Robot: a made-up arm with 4 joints.
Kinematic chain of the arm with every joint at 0, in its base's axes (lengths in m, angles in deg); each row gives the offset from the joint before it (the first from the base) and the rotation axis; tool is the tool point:
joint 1: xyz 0 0 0.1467 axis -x
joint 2: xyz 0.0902 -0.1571 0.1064 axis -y
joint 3: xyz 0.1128 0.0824 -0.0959 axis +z
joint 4: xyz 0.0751 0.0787 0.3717 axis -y
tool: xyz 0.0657 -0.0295 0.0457
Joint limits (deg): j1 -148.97..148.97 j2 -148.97..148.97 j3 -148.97..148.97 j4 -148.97..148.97
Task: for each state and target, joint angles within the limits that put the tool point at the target. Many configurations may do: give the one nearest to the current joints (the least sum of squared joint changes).
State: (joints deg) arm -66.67 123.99 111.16 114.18
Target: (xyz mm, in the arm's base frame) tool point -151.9 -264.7 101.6
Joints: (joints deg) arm -77.96 73.82 114.22 147.63
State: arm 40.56 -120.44 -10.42 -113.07
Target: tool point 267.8 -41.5 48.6
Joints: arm 17.90 -95.62 10.66 -112.66
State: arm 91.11 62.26 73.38 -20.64
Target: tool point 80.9 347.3 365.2
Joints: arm 45.56 26.79 68.23 -41.05
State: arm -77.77 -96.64 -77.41 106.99
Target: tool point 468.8 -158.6 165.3
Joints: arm -51.51 -59.23 -70.21 91.47
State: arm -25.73 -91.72 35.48 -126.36
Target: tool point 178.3 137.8 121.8
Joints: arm -68.03 -121.05 38.59 -103.86
